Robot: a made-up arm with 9 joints. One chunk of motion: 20 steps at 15 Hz.
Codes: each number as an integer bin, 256 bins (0 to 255) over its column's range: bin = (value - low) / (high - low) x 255, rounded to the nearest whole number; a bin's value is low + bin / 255 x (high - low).
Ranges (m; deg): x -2.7..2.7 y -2.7..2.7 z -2.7..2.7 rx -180..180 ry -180..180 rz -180..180
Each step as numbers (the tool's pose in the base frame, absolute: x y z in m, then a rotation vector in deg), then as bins.
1 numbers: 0.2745 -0.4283 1.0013 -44.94 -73.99 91.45
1 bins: 140 107 175 96 75 192
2 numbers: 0.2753 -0.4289 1.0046 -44.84 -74.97 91.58
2 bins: 141 107 175 96 74 192
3 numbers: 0.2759 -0.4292 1.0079 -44.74 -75.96 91.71
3 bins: 141 107 175 96 74 192
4 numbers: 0.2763 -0.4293 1.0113 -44.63 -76.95 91.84
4 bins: 141 107 175 96 73 193
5 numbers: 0.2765 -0.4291 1.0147 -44.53 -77.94 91.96
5 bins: 141 107 175 96 72 193
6 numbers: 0.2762 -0.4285 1.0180 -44.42 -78.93 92.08
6 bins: 141 107 176 96 72 193
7 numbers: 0.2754 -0.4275 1.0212 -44.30 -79.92 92.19
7 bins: 141 107 176 96 71 193
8 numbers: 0.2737 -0.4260 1.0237 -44.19 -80.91 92.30
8 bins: 140 107 176 96 70 193
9 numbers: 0.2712 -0.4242 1.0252 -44.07 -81.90 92.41
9 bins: 140 107 176 96 69 193
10 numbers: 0.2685 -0.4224 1.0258 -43.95 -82.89 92.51
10 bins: 140 108 176 96 69 193
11 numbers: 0.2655 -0.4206 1.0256 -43.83 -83.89 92.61
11 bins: 140 108 176 96 68 193
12 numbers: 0.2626 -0.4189 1.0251 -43.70 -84.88 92.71
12 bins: 140 108 176 97 67 193
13 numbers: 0.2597 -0.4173 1.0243 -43.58 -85.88 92.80
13 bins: 140 108 176 97 67 193
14 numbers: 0.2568 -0.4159 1.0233 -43.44 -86.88 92.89
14 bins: 140 108 176 97 66 193
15 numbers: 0.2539 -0.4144 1.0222 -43.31 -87.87 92.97
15 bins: 139 108 176 97 65 193
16 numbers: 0.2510 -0.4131 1.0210 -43.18 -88.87 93.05
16 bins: 139 108 176 97 65 193
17 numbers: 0.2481 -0.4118 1.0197 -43.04 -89.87 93.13
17 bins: 139 108 176 97 64 193
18 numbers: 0.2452 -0.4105 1.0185 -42.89 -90.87 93.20
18 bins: 139 108 176 97 63 194
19 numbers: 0.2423 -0.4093 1.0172 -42.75 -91.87 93.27
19 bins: 139 108 176 97 62 194
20 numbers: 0.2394 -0.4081 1.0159 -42.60 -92.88 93.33
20 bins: 139 108 175 97 62 194
